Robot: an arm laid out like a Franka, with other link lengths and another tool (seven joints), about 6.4 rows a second.
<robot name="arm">
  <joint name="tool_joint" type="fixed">
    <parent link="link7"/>
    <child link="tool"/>
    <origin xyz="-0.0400 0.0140 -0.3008" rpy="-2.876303 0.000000 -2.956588"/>
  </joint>
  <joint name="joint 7" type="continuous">
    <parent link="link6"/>
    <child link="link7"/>
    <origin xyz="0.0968 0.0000 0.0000" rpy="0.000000 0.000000 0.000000"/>
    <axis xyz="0 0 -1"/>
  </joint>
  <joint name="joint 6" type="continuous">
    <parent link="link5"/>
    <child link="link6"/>
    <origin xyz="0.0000 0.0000 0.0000" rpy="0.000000 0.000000 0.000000"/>
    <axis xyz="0 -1 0"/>
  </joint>
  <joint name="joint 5" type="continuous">
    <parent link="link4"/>
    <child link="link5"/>
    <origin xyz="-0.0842 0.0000 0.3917" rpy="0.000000 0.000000 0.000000"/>
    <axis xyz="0 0 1"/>
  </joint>
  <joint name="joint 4" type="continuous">
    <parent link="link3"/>
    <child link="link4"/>
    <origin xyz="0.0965 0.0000 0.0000" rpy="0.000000 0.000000 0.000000"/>
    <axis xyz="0 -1 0"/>
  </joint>
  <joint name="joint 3" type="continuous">
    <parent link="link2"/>
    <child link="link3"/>
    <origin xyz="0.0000 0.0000 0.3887" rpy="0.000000 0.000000 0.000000"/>
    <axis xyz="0 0 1"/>
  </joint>
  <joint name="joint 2" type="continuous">
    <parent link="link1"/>
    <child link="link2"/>
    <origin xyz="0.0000 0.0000 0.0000" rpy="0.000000 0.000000 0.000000"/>
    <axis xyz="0 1 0"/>
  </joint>
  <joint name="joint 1" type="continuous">
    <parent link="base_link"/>
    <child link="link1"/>
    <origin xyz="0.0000 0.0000 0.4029" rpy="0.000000 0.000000 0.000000"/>
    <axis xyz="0 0 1"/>
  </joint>
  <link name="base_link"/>
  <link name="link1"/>
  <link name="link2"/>
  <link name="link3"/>
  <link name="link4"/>
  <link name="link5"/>
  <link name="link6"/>
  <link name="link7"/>
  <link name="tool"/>
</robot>
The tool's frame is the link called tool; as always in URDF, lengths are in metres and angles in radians. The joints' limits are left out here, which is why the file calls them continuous.
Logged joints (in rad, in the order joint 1, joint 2, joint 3, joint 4, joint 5, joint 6, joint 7), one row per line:
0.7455 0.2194 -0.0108 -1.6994 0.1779 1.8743 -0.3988
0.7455 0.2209 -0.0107 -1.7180 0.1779 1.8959 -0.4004
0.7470 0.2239 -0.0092 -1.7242 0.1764 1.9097 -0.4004
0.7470 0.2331 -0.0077 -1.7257 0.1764 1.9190 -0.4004
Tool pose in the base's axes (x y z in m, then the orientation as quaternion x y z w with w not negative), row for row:
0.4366 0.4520 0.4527 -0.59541 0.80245 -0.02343 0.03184
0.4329 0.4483 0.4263 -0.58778 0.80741 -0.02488 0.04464
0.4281 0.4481 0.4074 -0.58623 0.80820 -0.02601 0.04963
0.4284 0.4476 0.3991 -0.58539 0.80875 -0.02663 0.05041
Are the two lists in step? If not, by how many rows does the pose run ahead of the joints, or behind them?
The pose runs 2 rows behind the joints: the pose in row i belongs to the joints in row i - 2.
